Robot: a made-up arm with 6 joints.
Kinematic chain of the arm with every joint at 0, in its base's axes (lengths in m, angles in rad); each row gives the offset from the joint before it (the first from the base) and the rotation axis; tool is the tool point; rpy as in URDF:
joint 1: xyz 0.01 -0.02 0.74 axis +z
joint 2: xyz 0 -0.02 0.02 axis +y
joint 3: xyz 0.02 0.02 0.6 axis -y
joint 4: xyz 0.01 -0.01 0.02 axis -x
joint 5: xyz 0.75 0 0.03 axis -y
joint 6: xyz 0 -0.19 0.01 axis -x
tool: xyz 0 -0.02 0.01 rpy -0.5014 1.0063 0.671
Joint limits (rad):
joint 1: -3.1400..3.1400
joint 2: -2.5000..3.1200
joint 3: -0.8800..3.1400
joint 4: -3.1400..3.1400
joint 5: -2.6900..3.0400
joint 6: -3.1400..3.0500
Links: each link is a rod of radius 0.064 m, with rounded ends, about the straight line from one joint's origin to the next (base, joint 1, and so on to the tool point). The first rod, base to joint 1, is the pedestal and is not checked.
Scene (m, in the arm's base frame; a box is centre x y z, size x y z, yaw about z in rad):
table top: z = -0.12
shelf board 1: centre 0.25 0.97 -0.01 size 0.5 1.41 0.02 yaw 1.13
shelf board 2: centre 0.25 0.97 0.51 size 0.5 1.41 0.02 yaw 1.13
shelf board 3: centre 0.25 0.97 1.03 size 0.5 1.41 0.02 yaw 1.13
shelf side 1: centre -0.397 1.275 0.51 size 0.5 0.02 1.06 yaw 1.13
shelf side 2: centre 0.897 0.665 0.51 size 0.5 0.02 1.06 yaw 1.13
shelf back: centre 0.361 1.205 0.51 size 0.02 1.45 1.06 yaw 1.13
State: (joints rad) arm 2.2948 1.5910 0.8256 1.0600 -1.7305 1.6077
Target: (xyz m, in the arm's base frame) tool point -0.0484 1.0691 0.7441
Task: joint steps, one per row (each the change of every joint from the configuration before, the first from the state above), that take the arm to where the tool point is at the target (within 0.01 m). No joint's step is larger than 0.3 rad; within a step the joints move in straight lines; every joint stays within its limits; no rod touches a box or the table.
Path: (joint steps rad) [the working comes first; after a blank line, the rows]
Joints at the target: 1.7243 0.7309 -0.0727 0.8564 -1.7851 1.6601
Straight joint move there: touches shelf board 2, shelf side 1.

1: 0.0687 -0.2074 -0.1605 -0.1041 -0.1036 0.0087
2: 0.0687 -0.2074 -0.1605 -0.1040 -0.1036 0.0086
3: 0.0687 -0.2075 -0.1606 -0.1041 -0.1036 0.0087
4: -0.1269 -0.1592 -0.2549 0.0217 0.0600 0.0157
5: -0.1269 -0.1592 -0.2549 0.0218 0.0600 0.0157
6: -0.1270 -0.1593 -0.2549 0.0217 0.0600 0.0158
7: -0.1269 -0.1592 -0.2549 0.0217 0.0600 0.0157
8: -0.0896 0.1330 0.2010 0.0072 0.0054 -0.0122
9: -0.0897 0.1331 0.2010 0.0072 0.0054 -0.0122
10: -0.0896 0.1330 0.2009 0.0073 0.0054 -0.0121

